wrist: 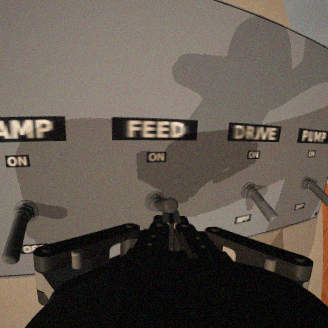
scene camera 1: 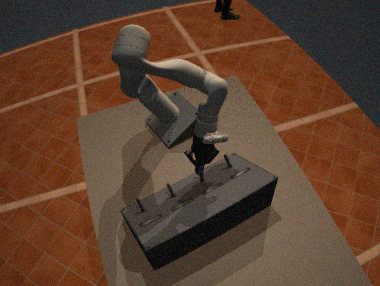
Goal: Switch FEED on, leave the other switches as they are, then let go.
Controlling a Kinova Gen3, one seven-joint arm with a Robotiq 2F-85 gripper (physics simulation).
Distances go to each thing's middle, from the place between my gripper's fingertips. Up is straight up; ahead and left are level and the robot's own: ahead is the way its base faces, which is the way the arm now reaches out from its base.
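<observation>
I see the grey switch box [scene camera 1: 170, 226] 4 cm below my hand. The box is also 5 cm to the right of my hand, and 9 cm ahead of it.
</observation>
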